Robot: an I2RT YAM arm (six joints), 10 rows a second.
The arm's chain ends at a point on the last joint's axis. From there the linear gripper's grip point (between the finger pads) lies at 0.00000 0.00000 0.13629 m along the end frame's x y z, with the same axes.
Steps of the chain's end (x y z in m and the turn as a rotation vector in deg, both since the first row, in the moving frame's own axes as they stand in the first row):
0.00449 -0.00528 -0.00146 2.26 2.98 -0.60
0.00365 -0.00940 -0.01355 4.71 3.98 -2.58
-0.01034 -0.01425 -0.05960 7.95 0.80 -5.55
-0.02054 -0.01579 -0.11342 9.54 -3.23 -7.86
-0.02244 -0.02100 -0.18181 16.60 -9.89 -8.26
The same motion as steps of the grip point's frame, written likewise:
0.01155 -0.01069 -0.00175 2.26 2.98 -0.60
0.01284 -0.02079 -0.01434 4.71 3.98 -2.58
-0.00936 -0.03316 -0.06092 7.95 0.80 -5.55
-0.02971 -0.03777 -0.11552 9.54 -3.23 -7.86
-0.04826 -0.05793 -0.18947 16.60 -9.89 -8.26

